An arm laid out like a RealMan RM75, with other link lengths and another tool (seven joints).
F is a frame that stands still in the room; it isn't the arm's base.
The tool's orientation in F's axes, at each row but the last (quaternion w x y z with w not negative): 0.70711, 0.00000, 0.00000, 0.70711; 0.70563, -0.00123, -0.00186, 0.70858; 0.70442, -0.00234, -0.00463, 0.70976; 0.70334, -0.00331, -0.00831, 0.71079; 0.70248, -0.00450, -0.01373, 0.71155; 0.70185, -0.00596, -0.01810, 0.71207
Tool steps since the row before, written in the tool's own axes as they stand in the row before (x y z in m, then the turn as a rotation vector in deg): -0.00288, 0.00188, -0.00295, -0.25, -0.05, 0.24; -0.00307, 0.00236, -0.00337, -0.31, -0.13, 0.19; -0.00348, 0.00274, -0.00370, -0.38, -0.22, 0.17; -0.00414, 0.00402, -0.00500, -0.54, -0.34, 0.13; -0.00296, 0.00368, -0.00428, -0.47, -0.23, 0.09; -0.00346, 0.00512, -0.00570, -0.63, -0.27, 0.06
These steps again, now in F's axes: -0.00188, -0.00288, -0.00295, 0.05, -0.25, 0.24; -0.00233, -0.00308, -0.00338, 0.13, -0.31, 0.19; -0.00268, -0.00349, -0.00374, 0.22, -0.38, 0.17; -0.00389, -0.00415, -0.00509, 0.34, -0.54, 0.13; -0.00353, -0.00295, -0.00441, 0.23, -0.47, 0.09; -0.00487, -0.00343, -0.00593, 0.28, -0.63, 0.06
